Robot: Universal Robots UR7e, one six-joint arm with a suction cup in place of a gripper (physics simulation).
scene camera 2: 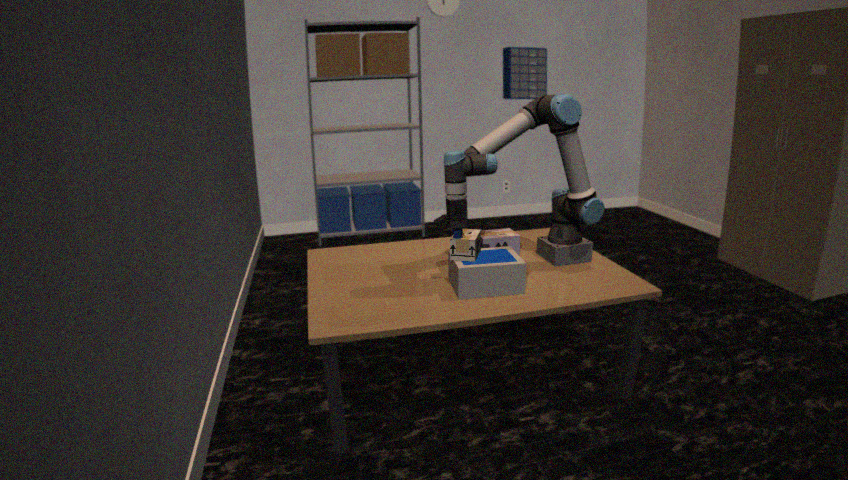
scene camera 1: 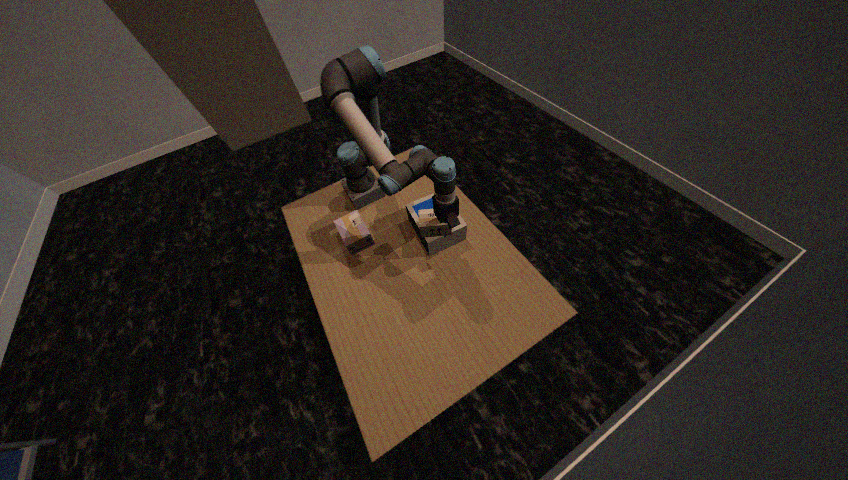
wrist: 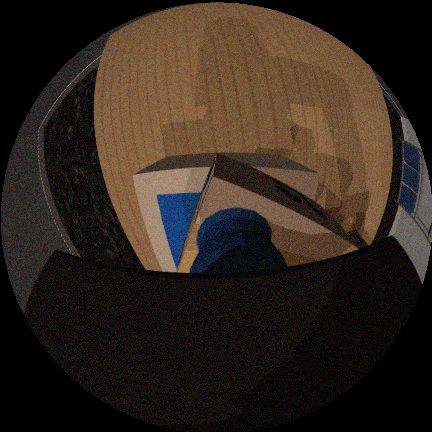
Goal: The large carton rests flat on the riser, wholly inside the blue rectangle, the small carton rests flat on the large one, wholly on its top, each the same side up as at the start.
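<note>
The pinkish carton point(scene camera 1: 345, 230) point(scene camera 2: 501, 240), which looks the larger, stands on the table point(scene camera 1: 440, 368) point(scene camera 2: 357, 309) behind the riser in scene camera 2. The small cream carton point(scene camera 1: 426, 214) point(scene camera 2: 462, 248) point(wrist: 212, 192) is at the grey riser point(scene camera 1: 445, 240) point(scene camera 2: 490, 282) point(wrist: 147, 185), turned against its edges and over part of the blue rectangle point(scene camera 1: 423, 206) point(scene camera 2: 498, 256) point(wrist: 175, 210). I cannot tell whether it lies flat. My suction gripper point(scene camera 1: 447, 222) point(scene camera 2: 457, 233) point(wrist: 234, 222) is off, with its blue cup at the cream carton's top near one corner. Contact is hidden.
The arm's base block point(scene camera 1: 364, 194) point(scene camera 2: 564, 252) stands on the table near the pinkish carton. A shelf rack point(scene camera 2: 421, 130) stands behind the table and a brown cabinet point(scene camera 2: 779, 172) stands at the right in scene camera 2.
</note>
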